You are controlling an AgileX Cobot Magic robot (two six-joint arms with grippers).
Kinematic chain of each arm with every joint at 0, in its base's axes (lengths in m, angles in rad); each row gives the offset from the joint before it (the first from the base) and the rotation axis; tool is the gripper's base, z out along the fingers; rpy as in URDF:
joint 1: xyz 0 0 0.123 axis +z
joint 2: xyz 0 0 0 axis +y
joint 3: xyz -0.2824 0 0.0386 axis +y
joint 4: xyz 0.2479 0 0.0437 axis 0.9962 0 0.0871
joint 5: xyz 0 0 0 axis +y
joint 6: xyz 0.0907 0 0.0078 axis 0.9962 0 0.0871
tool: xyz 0 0 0 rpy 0 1.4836 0
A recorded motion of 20 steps. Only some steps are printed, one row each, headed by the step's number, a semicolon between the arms.
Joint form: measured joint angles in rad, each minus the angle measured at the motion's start. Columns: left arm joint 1, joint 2, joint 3, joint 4, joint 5, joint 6; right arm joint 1, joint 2, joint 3, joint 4, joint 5, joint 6.
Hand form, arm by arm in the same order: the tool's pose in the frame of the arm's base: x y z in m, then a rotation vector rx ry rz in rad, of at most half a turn. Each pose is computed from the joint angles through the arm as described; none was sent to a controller.
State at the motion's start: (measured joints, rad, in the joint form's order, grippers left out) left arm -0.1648 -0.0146 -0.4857 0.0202 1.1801 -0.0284; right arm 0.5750 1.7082 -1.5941 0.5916 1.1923 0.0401
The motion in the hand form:
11: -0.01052 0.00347 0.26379 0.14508 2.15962 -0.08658; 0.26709 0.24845 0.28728 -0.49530 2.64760 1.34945
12: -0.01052 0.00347 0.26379 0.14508 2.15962 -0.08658; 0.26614 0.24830 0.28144 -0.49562 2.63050 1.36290
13: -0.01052 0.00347 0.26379 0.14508 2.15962 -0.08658; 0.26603 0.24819 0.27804 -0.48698 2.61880 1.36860
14: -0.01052 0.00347 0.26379 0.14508 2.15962 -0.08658; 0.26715 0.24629 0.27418 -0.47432 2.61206 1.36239
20: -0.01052 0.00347 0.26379 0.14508 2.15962 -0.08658; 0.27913 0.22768 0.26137 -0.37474 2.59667 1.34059
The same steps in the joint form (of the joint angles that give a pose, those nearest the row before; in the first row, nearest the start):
11: 0.0000 0.0000 0.0000 0.0000 0.0000 0.0000; 0.0000 -0.0007 0.2867 0.4170 -0.2305 -0.3215
12: 0.0000 0.0000 0.0000 0.0000 0.0000 0.0000; 0.0000 -0.0006 0.3148 0.4512 -0.2507 -0.3662
13: 0.0000 0.0000 0.0000 0.0000 0.0000 0.0000; 0.0000 -0.0007 0.3314 0.4724 -0.2680 -0.3904
14: 0.0000 0.0000 0.0000 0.0000 0.0000 0.0000; -0.0050 -0.0006 0.3475 0.4842 -0.2846 -0.4100
20: 0.0000 0.0000 0.0000 0.0000 0.0000 0.0000; -0.0657 -0.0006 0.4020 0.5283 -0.3228 -0.4705

